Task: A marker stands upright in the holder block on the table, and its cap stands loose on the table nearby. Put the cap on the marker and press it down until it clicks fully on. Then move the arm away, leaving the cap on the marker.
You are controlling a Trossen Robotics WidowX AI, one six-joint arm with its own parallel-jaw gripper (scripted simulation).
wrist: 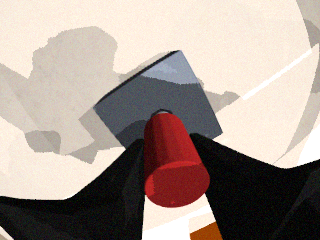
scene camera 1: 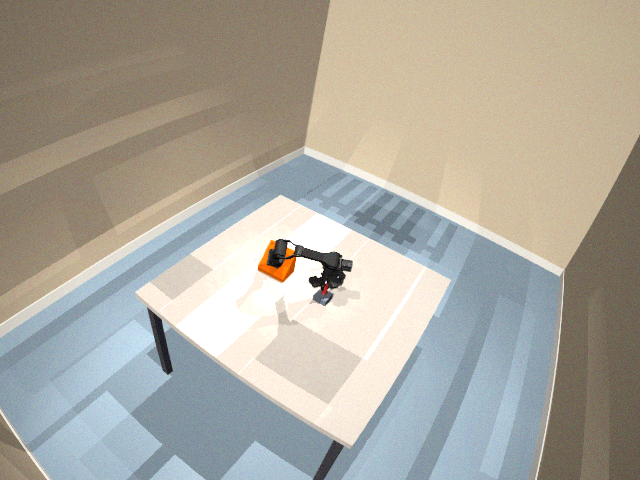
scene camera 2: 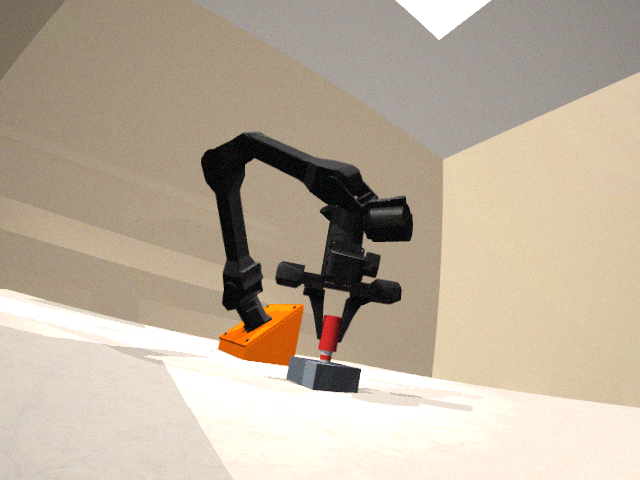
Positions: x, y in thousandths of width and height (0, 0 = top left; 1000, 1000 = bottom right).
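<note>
From scene camera 2 you'd get my gripper (scene camera 2: 513, 709) and a grey holder block (scene camera 2: 490, 784). The wrist view has my gripper (wrist: 523, 598) as well, and what it's carrying is a red cap (wrist: 545, 731).
</note>
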